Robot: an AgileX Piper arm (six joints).
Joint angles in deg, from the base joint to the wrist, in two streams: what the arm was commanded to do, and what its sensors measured. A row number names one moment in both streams.
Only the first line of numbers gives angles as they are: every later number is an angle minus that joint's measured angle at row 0.
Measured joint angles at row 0:
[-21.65 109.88 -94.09 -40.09 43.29 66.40]
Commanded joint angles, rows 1 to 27:
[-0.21 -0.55 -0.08 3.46 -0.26 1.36]
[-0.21 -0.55 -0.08 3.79 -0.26 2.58]
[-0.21 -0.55 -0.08 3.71 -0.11 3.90]
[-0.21 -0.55 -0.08 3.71 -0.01 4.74]
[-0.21 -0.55 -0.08 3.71 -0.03 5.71]
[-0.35 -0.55 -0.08 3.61 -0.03 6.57]
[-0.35 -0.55 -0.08 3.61 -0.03 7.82]
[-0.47 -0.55 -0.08 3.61 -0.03 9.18]
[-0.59 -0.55 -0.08 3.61 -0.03 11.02]
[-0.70 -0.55 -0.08 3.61 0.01 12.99]
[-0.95 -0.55 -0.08 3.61 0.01 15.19]
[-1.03 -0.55 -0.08 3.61 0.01 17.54]
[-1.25 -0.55 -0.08 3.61 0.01 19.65]
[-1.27 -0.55 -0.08 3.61 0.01 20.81]
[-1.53 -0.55 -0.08 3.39 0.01 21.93]
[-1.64 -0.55 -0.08 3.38 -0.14 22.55]
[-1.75 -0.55 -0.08 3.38 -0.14 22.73]
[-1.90 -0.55 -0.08 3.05 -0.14 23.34]
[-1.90 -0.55 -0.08 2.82 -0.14 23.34]
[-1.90 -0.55 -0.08 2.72 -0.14 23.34]
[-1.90 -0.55 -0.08 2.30 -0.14 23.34]
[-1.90 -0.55 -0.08 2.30 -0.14 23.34]
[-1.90 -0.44 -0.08 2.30 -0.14 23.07]
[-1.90 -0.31 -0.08 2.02 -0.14 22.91]
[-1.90 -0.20 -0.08 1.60 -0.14 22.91]
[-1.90 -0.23 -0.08 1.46 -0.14 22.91]
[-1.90 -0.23 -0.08 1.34 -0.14 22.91]
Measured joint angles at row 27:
[-1.64 0.00 0.00 2.66 0.00 23.02]
